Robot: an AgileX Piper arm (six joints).
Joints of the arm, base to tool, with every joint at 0 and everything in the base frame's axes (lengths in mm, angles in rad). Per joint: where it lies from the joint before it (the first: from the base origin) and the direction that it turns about. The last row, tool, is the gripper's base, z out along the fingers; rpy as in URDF.
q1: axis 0 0 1 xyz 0 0 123
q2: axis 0 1 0 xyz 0 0 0
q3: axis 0 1 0 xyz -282.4 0 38.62
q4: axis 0.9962 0 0.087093 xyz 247.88 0 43.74
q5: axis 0 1 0 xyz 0 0 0
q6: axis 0.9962 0 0.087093 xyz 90.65 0 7.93
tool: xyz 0 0 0 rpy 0 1.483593 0
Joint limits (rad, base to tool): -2.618..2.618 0..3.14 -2.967..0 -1.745..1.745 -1.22..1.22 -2.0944..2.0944
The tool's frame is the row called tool.
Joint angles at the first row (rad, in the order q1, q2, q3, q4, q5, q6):
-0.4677, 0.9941, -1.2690, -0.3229, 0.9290, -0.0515
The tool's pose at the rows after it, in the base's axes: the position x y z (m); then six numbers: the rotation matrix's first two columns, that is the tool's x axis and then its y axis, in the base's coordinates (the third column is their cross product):
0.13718 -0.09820 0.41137 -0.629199 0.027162 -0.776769 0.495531 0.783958 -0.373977
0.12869 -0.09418 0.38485 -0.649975 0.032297 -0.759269 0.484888 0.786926 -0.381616
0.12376 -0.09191 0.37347 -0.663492 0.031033 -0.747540 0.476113 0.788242 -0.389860
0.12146 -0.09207 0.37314 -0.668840 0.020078 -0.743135 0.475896 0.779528 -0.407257
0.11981 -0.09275 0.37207 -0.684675 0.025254 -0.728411 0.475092 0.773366 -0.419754
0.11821 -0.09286 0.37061 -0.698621 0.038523 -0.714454 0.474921 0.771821 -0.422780
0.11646 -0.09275 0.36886 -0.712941 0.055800 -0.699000 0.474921 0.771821 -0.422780
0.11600 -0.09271 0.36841 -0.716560 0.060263 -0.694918 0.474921 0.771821 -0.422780
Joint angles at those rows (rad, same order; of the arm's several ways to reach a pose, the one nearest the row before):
-0.4677, 0.9086, -1.0912, -0.3824, 0.8637, -0.0184
-0.4678, 0.8526, -0.9670, -0.4001, 0.8253, 0.0000
-0.4677, 0.8254, -0.9148, -0.4072, 0.8156, 0.0000
-0.4678, 0.8174, -0.9083, -0.4266, 0.8156, 0.0000
-0.4677, 0.8173, -0.9078, -0.4406, 0.8353, 0.0001
-0.4677, 0.8173, -0.9078, -0.4440, 0.8589, 0.0001
-0.4678, 0.8173, -0.9078, -0.4440, 0.8861, 0.0000
-0.4677, 0.8173, -0.9078, -0.4440, 0.8932, 0.0000

